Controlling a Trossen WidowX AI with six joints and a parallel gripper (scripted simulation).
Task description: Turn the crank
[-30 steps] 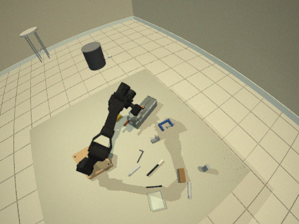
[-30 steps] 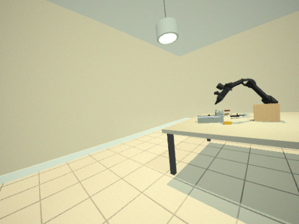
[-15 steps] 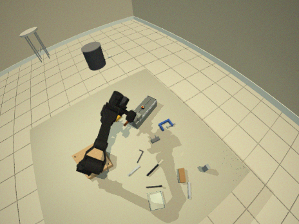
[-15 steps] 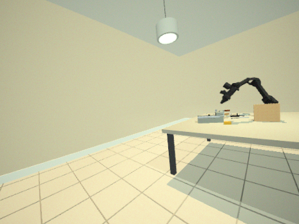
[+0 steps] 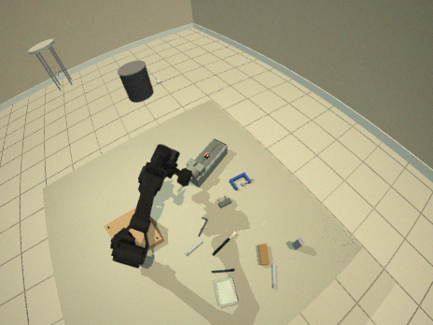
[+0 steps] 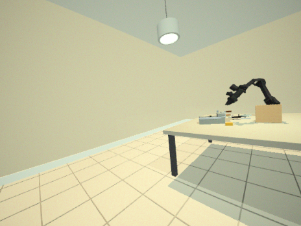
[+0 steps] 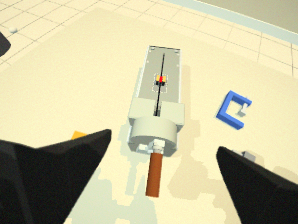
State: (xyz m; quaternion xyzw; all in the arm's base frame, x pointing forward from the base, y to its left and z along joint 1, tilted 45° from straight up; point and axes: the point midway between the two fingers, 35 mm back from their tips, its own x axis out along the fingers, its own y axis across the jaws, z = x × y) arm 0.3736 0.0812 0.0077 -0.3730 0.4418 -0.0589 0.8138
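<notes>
The brown crank handle lies 2 cm behind my gripper tip and 7 cm below it. From my gripper tip the other things lie so: red pointer (15 cm ahead, 5 cm to the left, 11 cm below); then grey clamp (7 cm ahead, 18 cm to the right, 18 cm below); then orange block (3 cm behind, 16 cm to the left, 18 cm below).
</notes>
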